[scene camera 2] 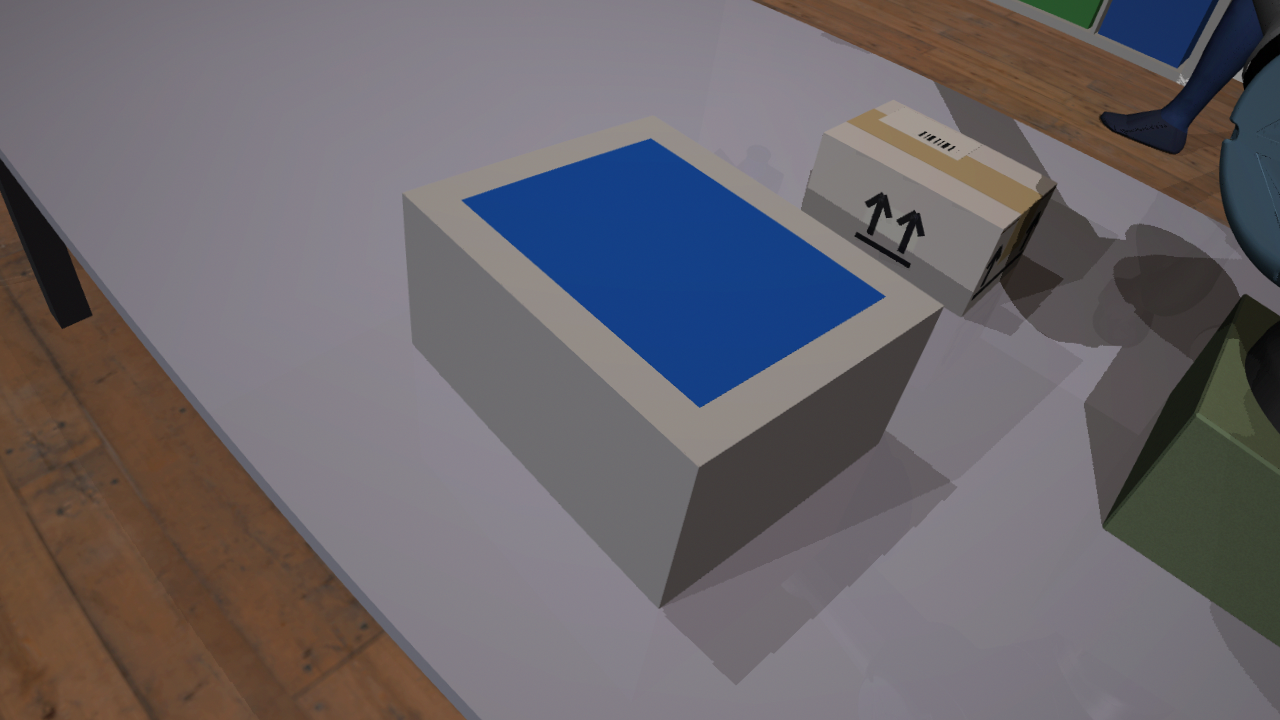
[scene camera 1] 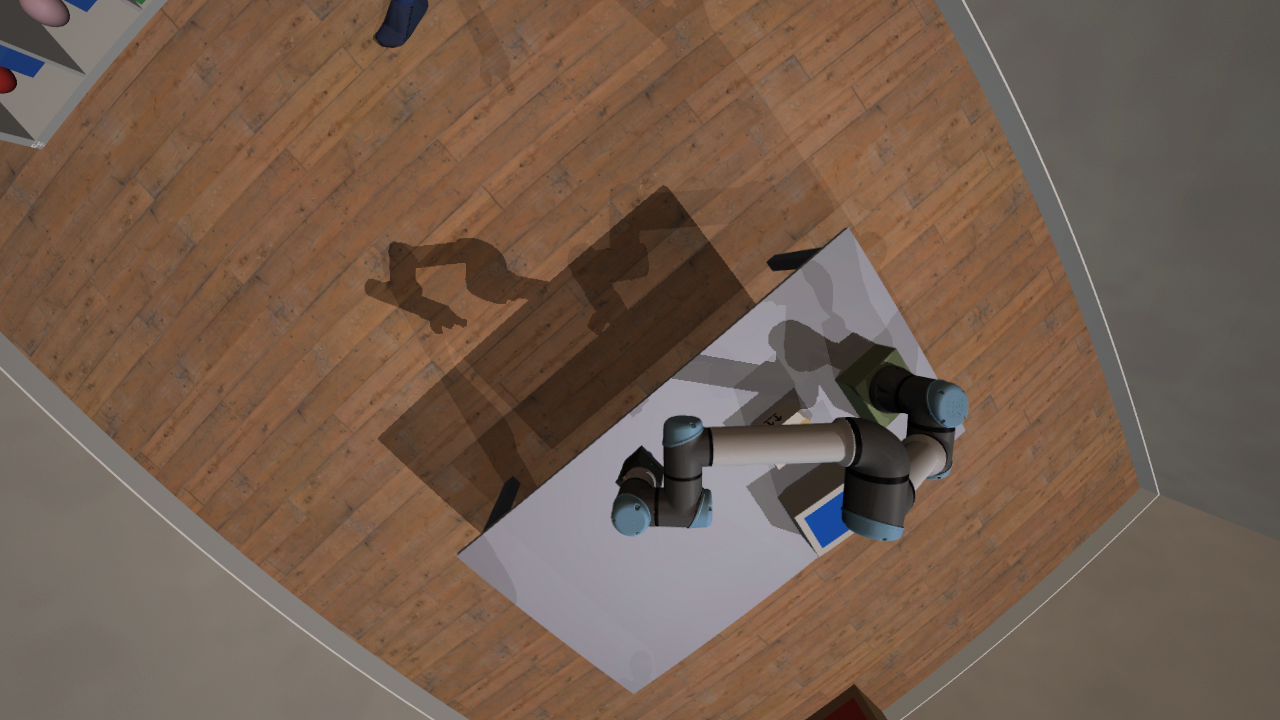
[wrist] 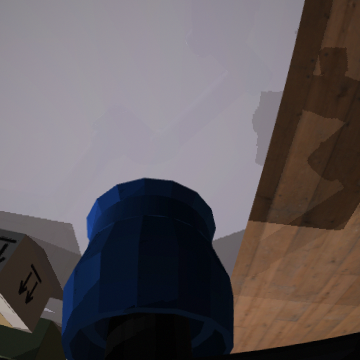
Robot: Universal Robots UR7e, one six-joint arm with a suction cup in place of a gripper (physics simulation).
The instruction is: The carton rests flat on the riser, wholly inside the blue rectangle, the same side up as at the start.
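Frame: origin at the arm's base, x ahead, y left, z up, level; millimetres.
Seen in the pictures: end effector, tool point: (wrist: 150, 233); arm's base, origin of the base link: (scene camera 1: 888, 388).
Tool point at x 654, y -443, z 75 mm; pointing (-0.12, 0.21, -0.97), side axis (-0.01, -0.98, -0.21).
Offsets run from my tool point to a thing's top centre. "pt": to the spot under its first point. Level surfaces: height alone.
The carton @[dx -319, dy +330, dz -89 mm] (scene camera 1: 787, 428) (scene camera 2: 930, 188) (wrist: 32, 285), pale with tan tape, stands upright on the table beside the riser's far long side. Its printed arrows point up and a barcode label is on top. The arm partly covers it in scene camera 1. The riser @[dx -262, dy +652, dz -57 mm] (scene camera 1: 810, 536) (scene camera 2: 537, 385) is a grey-white block with the blue rectangle @[pt dx -220, dy +642, dz -56 mm] (scene camera 1: 827, 523) (scene camera 2: 671, 268) bare on its top. My gripper (wrist: 150, 200), a blue suction cup, is open, holding nothing, above the table and away from the carton, which is at the lower left of the wrist view. Scene camera 1 does not plainly show the cup.
The arm stands on a green block (scene camera 1: 861, 394) (scene camera 2: 1199, 501) at one end of the table @[dz -177 mm] (scene camera 1: 626, 608) (scene camera 2: 223, 223). The arm's long link passes over the carton and the elbow over part of the riser. A person's leg (scene camera 1: 400, 22) (scene camera 2: 1199, 80) shows beyond the table.
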